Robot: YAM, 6 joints.
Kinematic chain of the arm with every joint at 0, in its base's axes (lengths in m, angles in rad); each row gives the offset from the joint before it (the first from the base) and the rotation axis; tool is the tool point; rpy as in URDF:
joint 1: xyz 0 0 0.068 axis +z
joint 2: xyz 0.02 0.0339 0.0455 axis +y
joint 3: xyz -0.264 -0.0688 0 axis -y
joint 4: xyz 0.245 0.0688 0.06 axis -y
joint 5: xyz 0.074 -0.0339 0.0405 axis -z
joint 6: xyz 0.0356 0 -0.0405 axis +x
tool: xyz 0 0 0 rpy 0 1.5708 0
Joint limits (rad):
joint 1: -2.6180..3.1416
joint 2: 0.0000..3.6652
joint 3: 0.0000..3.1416
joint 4: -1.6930..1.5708
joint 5: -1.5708..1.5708
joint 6: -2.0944..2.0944
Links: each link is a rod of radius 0.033 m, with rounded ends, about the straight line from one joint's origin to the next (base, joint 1, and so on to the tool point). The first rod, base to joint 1, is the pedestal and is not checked.
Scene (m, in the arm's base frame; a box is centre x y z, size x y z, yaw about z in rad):
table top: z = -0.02
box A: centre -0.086 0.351 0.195 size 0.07 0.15 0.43 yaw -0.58
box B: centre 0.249 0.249 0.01 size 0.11 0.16 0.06 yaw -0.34
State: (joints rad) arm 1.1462 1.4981 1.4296 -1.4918 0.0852 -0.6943
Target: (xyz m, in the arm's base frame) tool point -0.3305 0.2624 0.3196
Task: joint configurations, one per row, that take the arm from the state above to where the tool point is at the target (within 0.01 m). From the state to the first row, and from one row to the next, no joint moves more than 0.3 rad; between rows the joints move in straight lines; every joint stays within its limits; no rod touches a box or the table.
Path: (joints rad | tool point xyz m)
1: 1.2751 1.4363 1.7072 -1.2364 0.2019 -0.4726 | 0.0845 0.2529 0.4090
2: 1.4040 1.3746 1.9848 -0.9811 0.3185 -0.2508 | 0.0501 0.2303 0.5229
3: 1.5328 1.3128 2.2624 -0.7257 0.4352 -0.0291 | 0.0207 0.1494 0.6265
4: 1.6617 1.2510 2.5400 -0.4703 0.5519 0.1927 | 0.0169 0.0204 0.6923
5: 1.9517 1.4291 2.2658 -0.6212 0.4512 0.1196 | -0.0621 0.1969 0.6196
6: 2.2417 1.6071 1.9916 -0.7722 0.3504 0.0465 | -0.1979 0.2689 0.4842
7: 2.5317 1.7852 1.7174 -0.9231 0.2497 -0.0265 | -0.3098 0.2272 0.3240
8: 2.5106 1.8426 1.7915 -0.9529 0.1580 -0.2491 | -0.3174 0.2389 0.3231
9: 2.4895 1.9001 1.8656 -0.9828 0.0663 -0.4717 | -0.3243 0.2506 0.3217
10: 2.4684 1.9576 1.9397 -1.0126 -0.0255 -0.6943 | -0.3305 0.2624 0.3196

